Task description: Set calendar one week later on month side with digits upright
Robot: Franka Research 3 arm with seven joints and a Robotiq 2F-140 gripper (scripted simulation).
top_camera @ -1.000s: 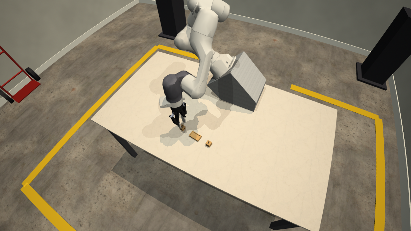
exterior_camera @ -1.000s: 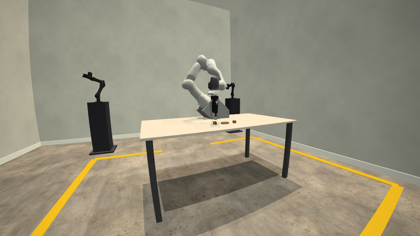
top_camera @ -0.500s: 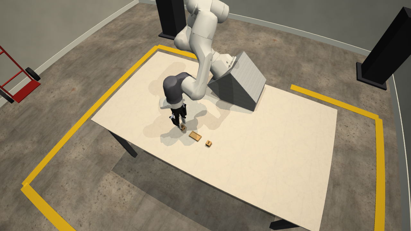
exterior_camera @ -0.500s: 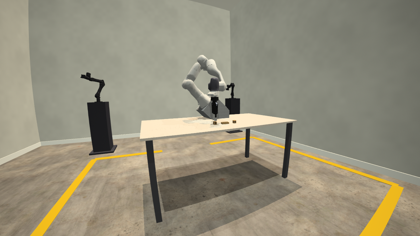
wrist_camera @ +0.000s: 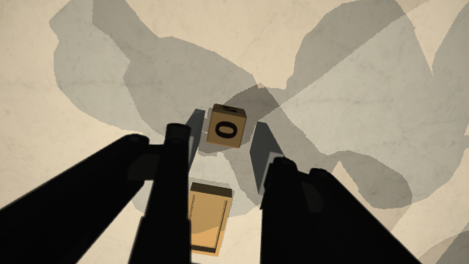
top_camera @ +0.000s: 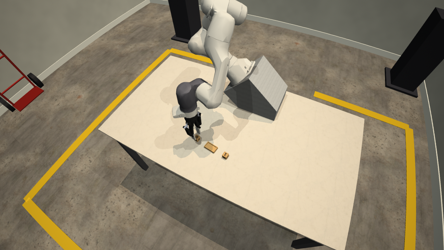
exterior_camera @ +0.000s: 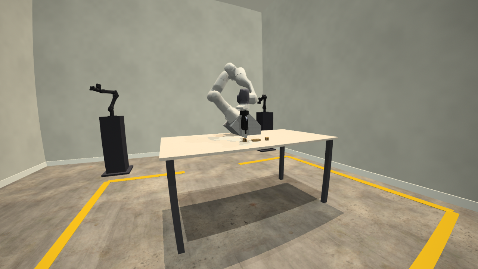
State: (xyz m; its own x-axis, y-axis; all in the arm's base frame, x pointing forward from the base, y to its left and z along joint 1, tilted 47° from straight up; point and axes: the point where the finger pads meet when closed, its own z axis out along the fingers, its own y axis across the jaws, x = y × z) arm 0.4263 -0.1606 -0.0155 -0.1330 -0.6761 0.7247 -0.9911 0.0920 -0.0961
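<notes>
The wooden digit cube is 6 cm below my hand. The rest, counted from my hand: wooden tray (11 cm to the left, 6 cm below, 2 cm ahead).
</notes>
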